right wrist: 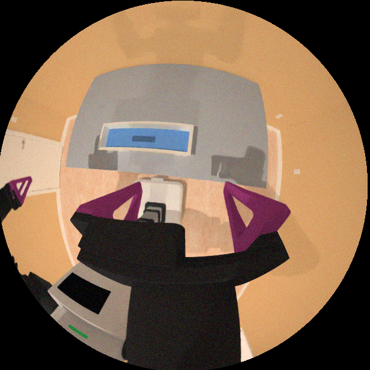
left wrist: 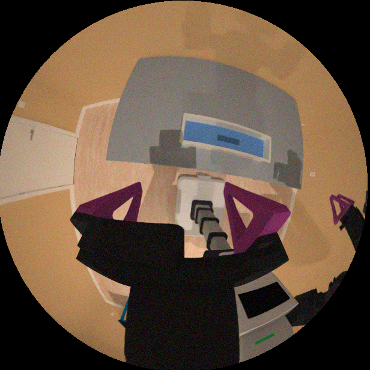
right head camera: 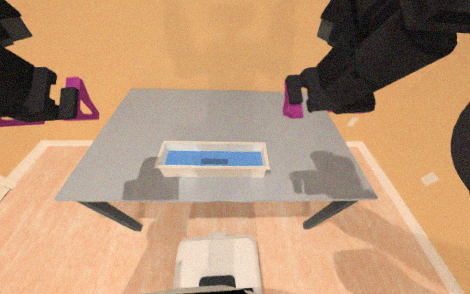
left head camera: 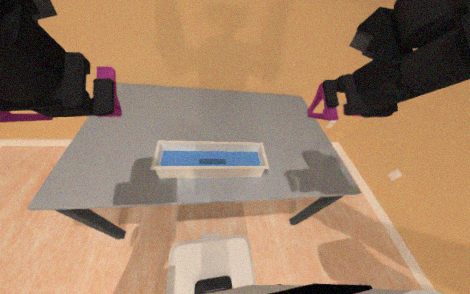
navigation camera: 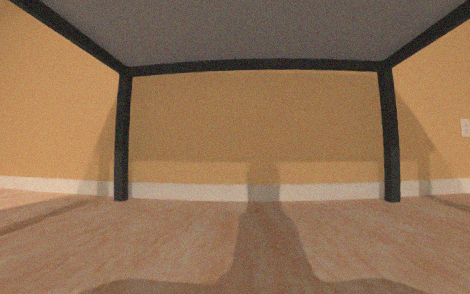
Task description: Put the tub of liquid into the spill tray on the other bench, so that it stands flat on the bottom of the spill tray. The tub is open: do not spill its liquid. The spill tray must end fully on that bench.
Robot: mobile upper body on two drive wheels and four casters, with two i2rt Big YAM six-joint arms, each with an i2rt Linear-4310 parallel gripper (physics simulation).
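The long, open white tub [left head camera: 180, 158] [right head camera: 182, 158] [left wrist: 200, 132] [right wrist: 120, 137] holds blue liquid, with a small dark patch in its middle. It stands level on the grey bench [left head camera: 210, 112] [right head camera: 215, 117] [left wrist: 150, 100] [right wrist: 220, 107], near the bench's near edge. My left gripper [left head camera: 81, 115] [right head camera: 56, 119] [left wrist: 182, 186] is open and empty, high up and off to the left of the tub. My right gripper [left head camera: 340, 115] [right head camera: 312, 111] [right wrist: 182, 186] is open and empty, high up and off to the right. The spill tray does not show in the current views.
My white base [left head camera: 212, 250] [right head camera: 218, 255] is in front of the grey bench. In the navigation camera the bench's dark legs [navigation camera: 121, 140] and underside [navigation camera: 250, 30] show ahead. A blue bar [left wrist: 124, 311] shows at the lower left wrist view. A white door [left wrist: 40, 160] is at the left.
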